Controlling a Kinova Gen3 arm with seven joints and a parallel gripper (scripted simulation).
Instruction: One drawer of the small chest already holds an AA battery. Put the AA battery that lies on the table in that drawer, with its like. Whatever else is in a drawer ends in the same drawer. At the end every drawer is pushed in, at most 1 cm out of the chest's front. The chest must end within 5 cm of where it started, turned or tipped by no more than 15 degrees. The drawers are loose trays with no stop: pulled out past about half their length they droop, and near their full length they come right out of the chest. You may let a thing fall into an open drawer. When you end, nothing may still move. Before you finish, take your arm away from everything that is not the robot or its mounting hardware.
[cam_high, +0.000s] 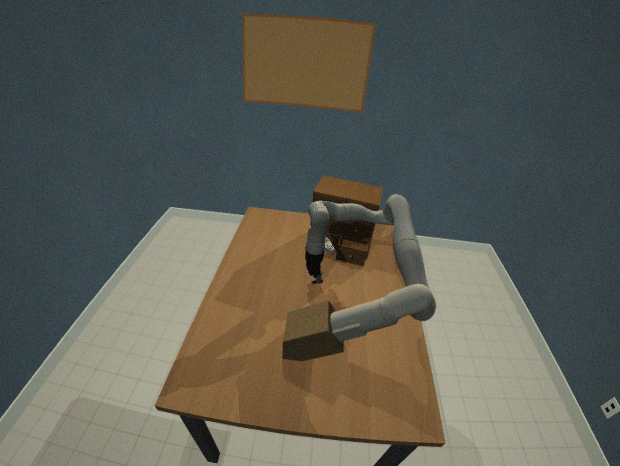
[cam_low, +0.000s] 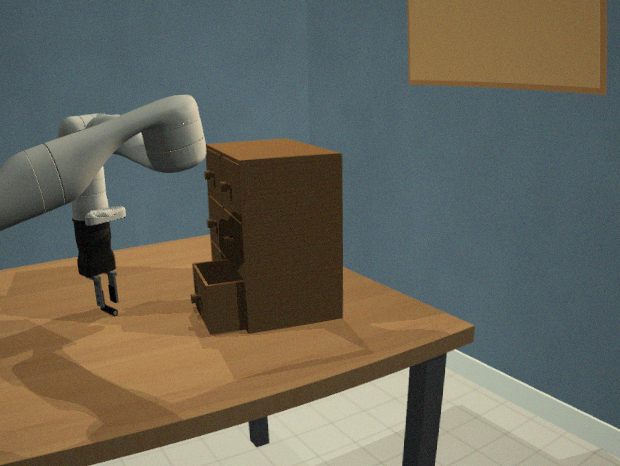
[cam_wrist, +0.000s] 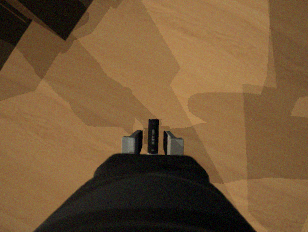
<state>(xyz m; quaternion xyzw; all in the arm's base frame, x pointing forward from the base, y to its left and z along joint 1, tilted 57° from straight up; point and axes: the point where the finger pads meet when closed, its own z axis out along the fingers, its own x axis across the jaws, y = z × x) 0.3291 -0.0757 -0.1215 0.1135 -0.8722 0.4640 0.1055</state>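
Now: the black AA battery 3 cm below my hand.
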